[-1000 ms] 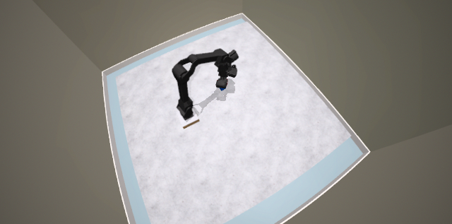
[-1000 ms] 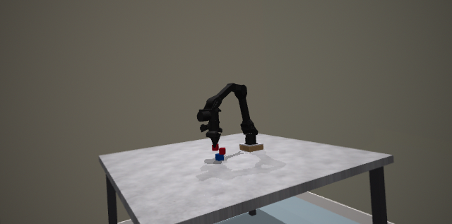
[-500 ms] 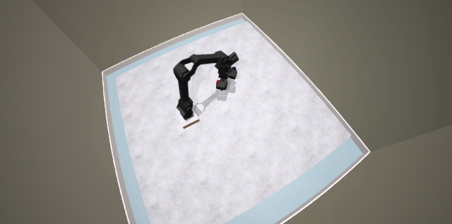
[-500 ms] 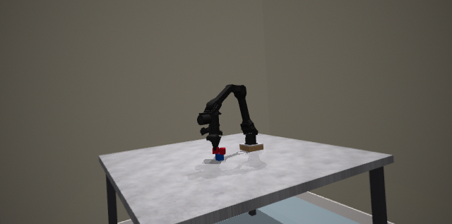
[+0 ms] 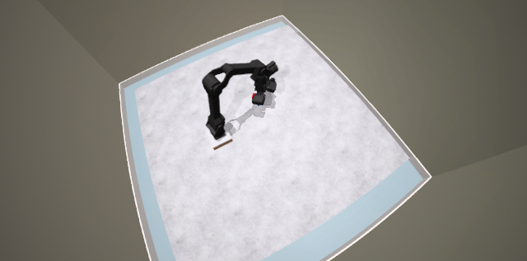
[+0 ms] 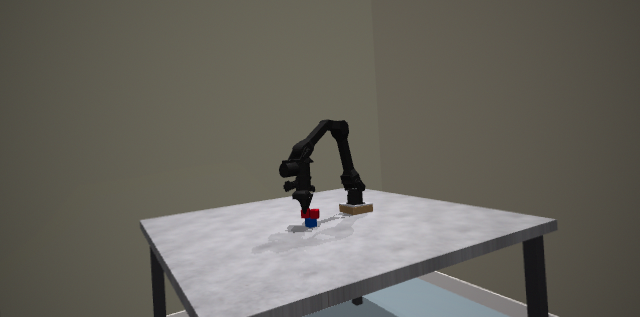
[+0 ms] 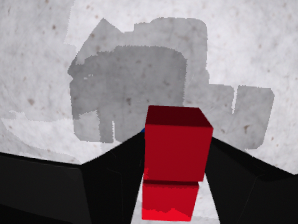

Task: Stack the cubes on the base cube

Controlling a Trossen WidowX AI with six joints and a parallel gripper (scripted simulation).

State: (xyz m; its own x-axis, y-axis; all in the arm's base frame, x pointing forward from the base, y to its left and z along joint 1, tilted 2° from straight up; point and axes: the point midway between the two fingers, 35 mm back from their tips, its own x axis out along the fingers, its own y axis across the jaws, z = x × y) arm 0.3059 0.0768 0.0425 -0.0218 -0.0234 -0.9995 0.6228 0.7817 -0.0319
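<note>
My gripper tip is 40 mm above the blue cube, 20 mm past it and 10 mm to the right of it.
</note>
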